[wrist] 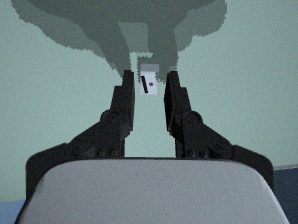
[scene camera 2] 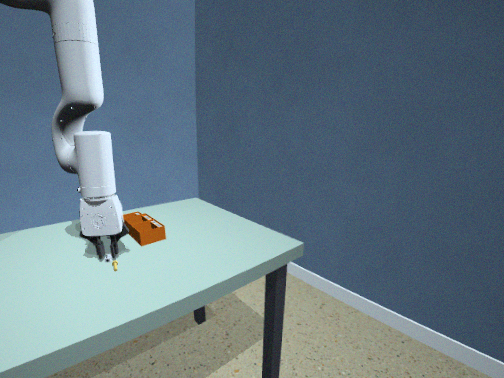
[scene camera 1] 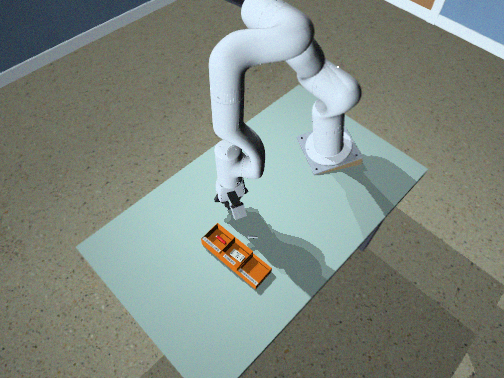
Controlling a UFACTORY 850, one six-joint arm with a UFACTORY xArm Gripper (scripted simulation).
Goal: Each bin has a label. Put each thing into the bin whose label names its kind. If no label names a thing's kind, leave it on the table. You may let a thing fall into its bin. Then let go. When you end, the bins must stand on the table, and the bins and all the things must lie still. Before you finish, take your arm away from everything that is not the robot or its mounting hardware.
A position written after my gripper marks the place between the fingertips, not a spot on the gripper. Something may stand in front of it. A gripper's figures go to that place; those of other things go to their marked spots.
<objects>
My gripper (scene camera 2: 108,256): 0.76 m from the lens. An orange bin row (scene camera 2: 142,222): 0.87 m from the lens.
</objects>
